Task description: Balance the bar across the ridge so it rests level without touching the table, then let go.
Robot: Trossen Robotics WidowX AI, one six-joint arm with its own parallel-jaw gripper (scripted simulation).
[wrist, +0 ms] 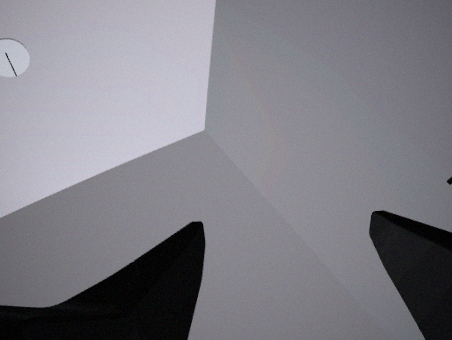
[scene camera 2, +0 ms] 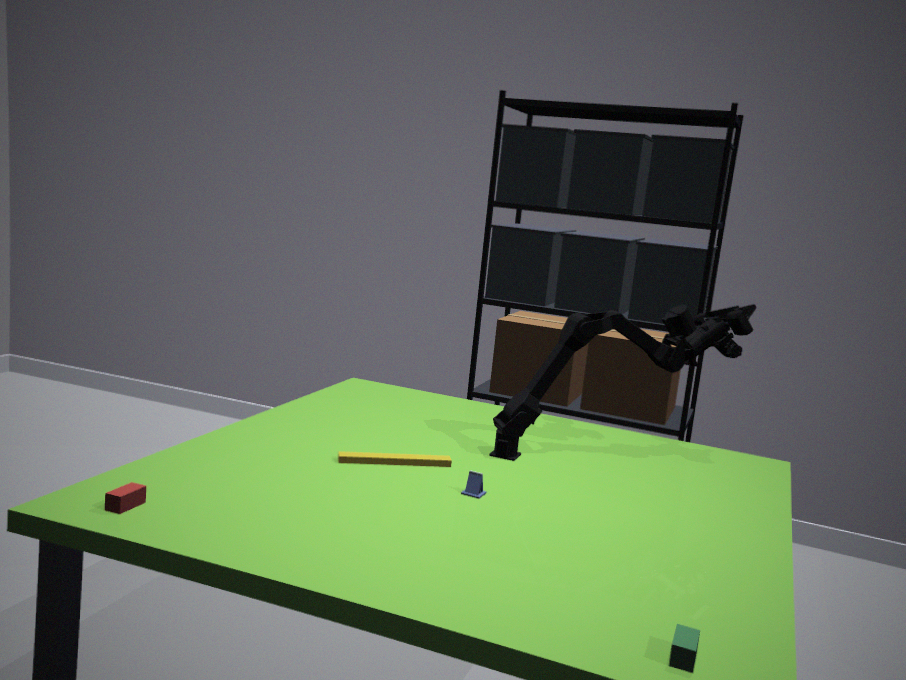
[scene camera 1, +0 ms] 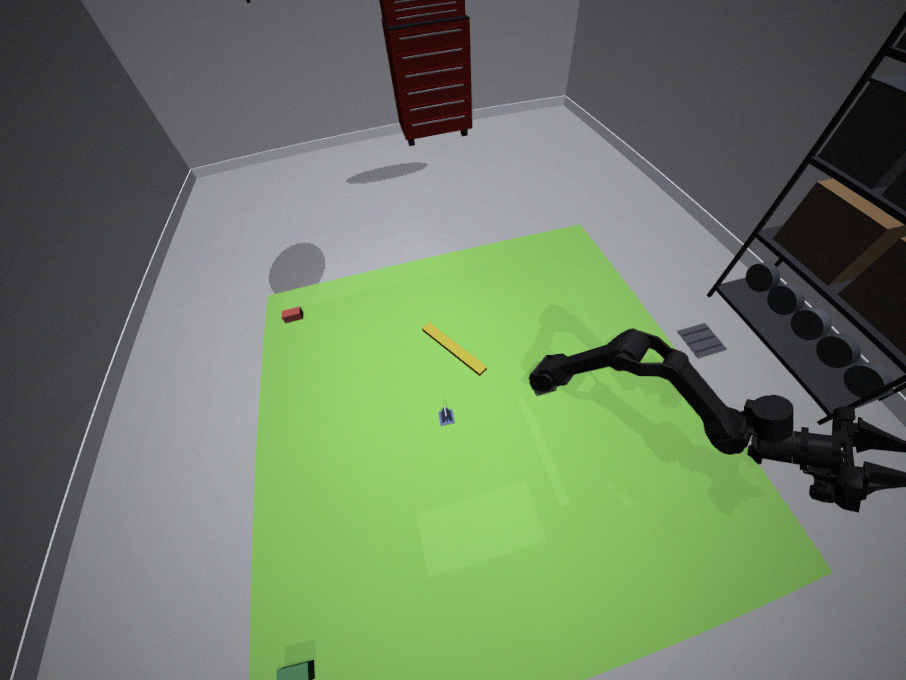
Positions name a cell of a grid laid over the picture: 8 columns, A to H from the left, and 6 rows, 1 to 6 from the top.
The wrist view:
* my gripper: F5
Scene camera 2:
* my gripper: G3
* yellow bar: D5
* red block: B5
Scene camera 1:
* yellow bar: E4
